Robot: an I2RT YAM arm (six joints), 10 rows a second.
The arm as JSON. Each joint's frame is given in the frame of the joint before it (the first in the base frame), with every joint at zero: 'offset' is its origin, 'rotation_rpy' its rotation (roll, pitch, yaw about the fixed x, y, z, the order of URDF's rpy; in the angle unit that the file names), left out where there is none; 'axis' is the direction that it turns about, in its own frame. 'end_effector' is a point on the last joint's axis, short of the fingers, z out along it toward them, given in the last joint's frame.
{
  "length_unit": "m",
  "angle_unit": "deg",
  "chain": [
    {
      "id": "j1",
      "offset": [
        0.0,
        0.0,
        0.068
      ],
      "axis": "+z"
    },
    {
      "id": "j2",
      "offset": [
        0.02,
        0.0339,
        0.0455
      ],
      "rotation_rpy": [
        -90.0,
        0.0,
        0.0
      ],
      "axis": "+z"
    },
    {
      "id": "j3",
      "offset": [
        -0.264,
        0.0,
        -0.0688
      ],
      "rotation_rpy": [
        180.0,
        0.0,
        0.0
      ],
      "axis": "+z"
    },
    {
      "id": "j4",
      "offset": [
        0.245,
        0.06,
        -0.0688
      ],
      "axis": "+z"
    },
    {
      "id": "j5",
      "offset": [
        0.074,
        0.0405,
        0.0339
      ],
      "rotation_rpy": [
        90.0,
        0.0,
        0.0
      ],
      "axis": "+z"
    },
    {
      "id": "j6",
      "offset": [
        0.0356,
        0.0,
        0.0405
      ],
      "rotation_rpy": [
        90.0,
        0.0,
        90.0
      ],
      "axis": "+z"
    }
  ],
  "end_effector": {
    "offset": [
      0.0,
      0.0,
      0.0
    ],
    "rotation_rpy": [
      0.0,
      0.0,
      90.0
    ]
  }
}
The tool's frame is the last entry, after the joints.
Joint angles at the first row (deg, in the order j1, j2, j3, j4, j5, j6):
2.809 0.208 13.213 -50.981 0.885 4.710
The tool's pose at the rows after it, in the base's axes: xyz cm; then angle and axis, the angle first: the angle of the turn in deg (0 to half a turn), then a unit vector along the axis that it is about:
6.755, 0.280, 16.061, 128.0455, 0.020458, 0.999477, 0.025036
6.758, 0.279, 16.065, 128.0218, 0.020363, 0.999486, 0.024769
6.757, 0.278, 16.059, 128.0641, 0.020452, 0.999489, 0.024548
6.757, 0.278, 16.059, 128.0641, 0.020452, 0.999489, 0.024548
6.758, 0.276, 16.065, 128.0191, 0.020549, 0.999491, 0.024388
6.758, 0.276, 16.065, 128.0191, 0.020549, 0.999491, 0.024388
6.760, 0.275, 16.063, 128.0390, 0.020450, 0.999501, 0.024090
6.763, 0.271, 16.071, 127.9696, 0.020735, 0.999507, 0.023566
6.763, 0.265, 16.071, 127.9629, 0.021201, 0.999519, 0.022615
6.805, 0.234, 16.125, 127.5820, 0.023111, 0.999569, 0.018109
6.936, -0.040, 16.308, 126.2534, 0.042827, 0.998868, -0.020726
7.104, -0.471, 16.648, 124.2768, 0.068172, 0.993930, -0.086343
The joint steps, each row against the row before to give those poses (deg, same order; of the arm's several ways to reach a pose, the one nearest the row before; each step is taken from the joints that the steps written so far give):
-0.006 -0.001 -0.001 0.000 -0.070 0.040
0.003 0.003 0.001 0.023 0.024 -0.020
0.006 0.019 -0.002 -0.023 0.027 0.004
0.000 0.000 0.000 0.000 0.000 0.000
-0.010 -0.020 0.002 0.023 0.014 -0.006
0.000 0.000 0.000 0.000 0.000 0.000
0.004 0.023 0.000 0.001 0.025 -0.020
-0.001 -0.025 -0.001 0.041 0.064 0.000
0.011 -0.001 0.000 -0.001 0.119 0.007
-0.006 0.002 0.001 0.350 0.519 -0.048
0.004 0.022 0.000 1.136 4.528 -0.041
0.001 -0.023 0.000 1.900 7.170 -0.983

